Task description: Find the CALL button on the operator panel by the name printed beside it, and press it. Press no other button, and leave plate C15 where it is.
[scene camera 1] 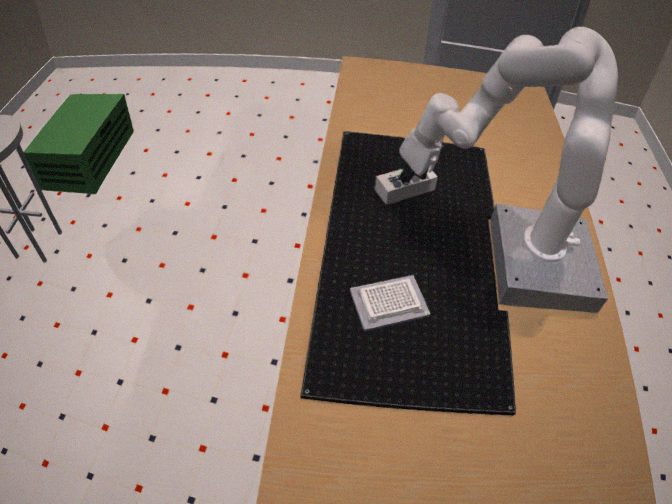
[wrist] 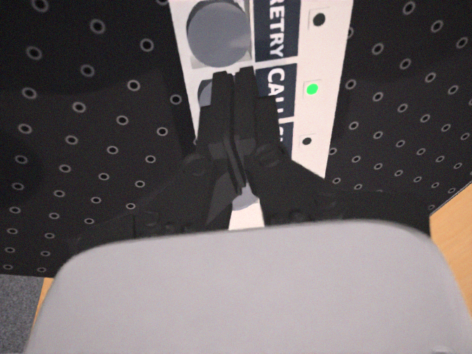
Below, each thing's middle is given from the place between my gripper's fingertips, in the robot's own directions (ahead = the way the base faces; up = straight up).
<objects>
The operator panel (scene camera 1: 384,187) lies 3 cm below my hand, 2 cm to the right of it and 1 cm behind it. From my hand the other things lie so: plate C15 (scene camera 1: 382,301): 38 cm to the left, 6 cm ahead, 4 cm below.
</objects>
